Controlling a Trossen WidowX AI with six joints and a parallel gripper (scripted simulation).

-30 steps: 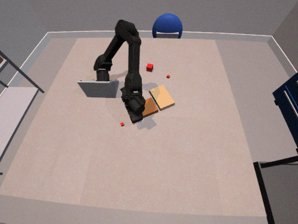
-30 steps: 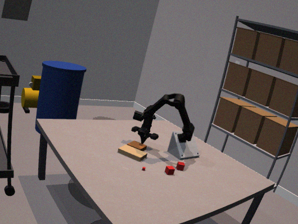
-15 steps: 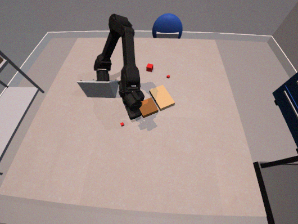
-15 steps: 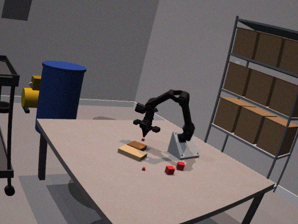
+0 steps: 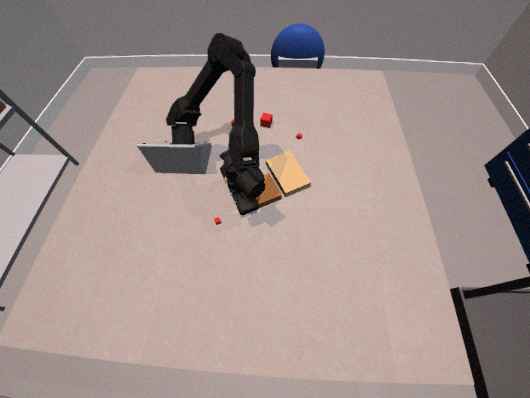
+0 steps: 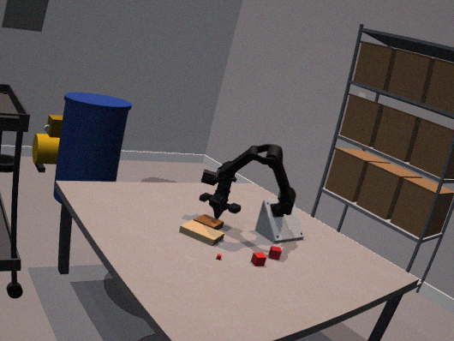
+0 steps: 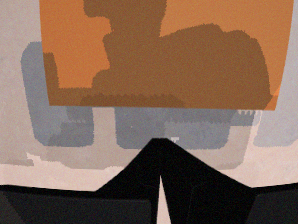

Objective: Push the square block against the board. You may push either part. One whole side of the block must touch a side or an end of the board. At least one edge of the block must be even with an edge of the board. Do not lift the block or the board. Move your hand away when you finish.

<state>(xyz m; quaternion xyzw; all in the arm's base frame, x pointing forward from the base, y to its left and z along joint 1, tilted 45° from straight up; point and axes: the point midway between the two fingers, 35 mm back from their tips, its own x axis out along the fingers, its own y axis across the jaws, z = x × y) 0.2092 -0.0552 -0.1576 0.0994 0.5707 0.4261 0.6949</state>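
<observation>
The square block is 7 cm ahead of my gripper tip and 4 cm to the left of it. Also, from my gripper tip: pale wooden board (16 cm ahead, 12 cm to the left).
</observation>
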